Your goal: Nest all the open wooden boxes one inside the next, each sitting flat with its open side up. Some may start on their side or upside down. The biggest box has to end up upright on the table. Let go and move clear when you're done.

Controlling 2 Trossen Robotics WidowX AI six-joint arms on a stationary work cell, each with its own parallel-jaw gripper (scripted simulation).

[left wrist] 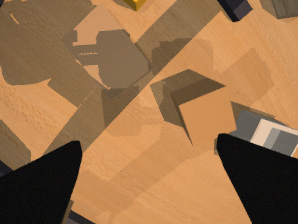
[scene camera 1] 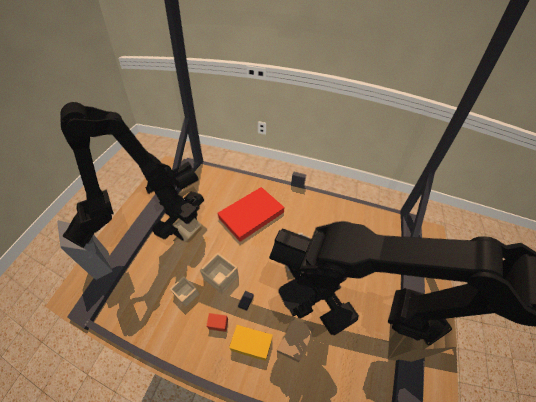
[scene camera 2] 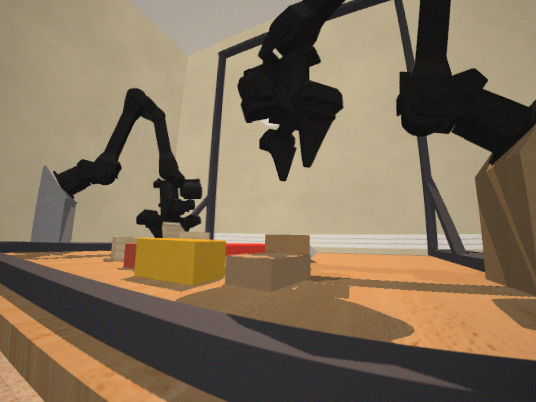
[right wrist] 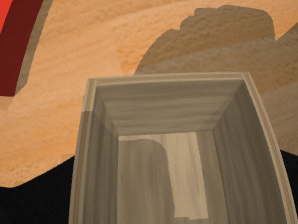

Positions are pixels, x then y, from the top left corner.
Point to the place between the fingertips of my left gripper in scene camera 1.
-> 313, 301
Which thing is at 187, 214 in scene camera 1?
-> My right gripper.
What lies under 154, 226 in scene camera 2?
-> My right gripper.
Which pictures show my left gripper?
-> The left wrist view, scene camera 1 and scene camera 2 only.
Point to a flat red slab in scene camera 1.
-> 244, 217
